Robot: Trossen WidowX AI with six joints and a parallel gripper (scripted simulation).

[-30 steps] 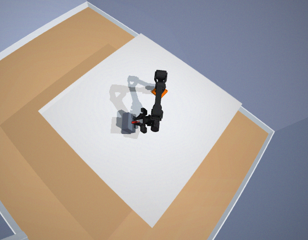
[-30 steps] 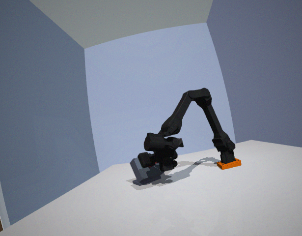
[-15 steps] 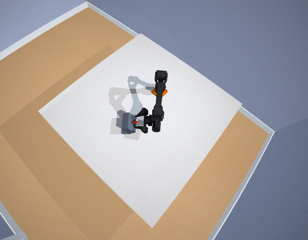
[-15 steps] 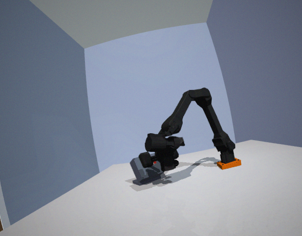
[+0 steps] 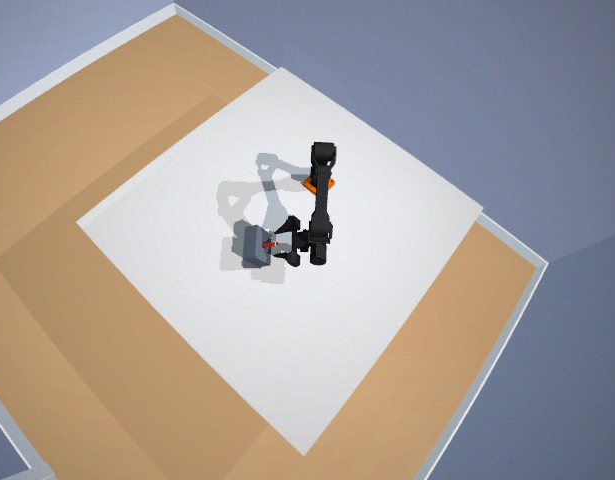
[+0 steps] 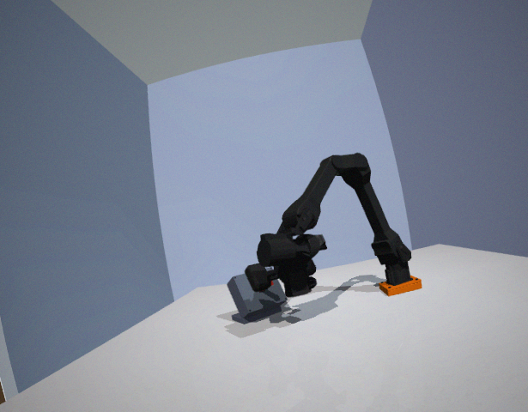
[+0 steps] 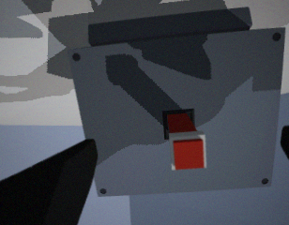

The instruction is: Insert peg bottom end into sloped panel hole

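Right now my gripper tip is 1 cm to the left of the red square peg. Round my gripper tip: grey sloped panel (4 cm ahead, 5 cm to the right, 3 cm below).
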